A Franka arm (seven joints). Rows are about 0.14 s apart.
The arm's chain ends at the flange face. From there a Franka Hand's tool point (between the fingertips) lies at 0.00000 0.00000 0.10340 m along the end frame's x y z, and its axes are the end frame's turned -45 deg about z.
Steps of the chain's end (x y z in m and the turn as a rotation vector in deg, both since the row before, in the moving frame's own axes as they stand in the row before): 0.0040, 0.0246, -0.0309, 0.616, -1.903, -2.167; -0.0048, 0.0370, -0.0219, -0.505, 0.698, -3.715; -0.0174, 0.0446, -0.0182, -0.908, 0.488, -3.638; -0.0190, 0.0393, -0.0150, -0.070, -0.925, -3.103; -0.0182, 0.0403, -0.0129, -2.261, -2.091, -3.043; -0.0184, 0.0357, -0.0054, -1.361, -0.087, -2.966; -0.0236, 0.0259, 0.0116, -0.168, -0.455, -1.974
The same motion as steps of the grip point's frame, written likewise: -0.0163, 0.0170, -0.0310, 1.781, -0.910, -2.167; -0.0293, 0.0243, -0.0219, -0.851, 0.136, -3.715; -0.0443, 0.0210, -0.0182, -0.987, -0.297, -3.638; -0.0425, 0.0133, -0.0150, 0.605, -0.704, -3.103; -0.0469, 0.0160, -0.0130, -0.120, -3.077, -3.043; -0.0401, 0.0139, -0.0054, -0.901, -1.024, -2.966; -0.0358, 0.0013, 0.0116, 0.203, -0.441, -1.974
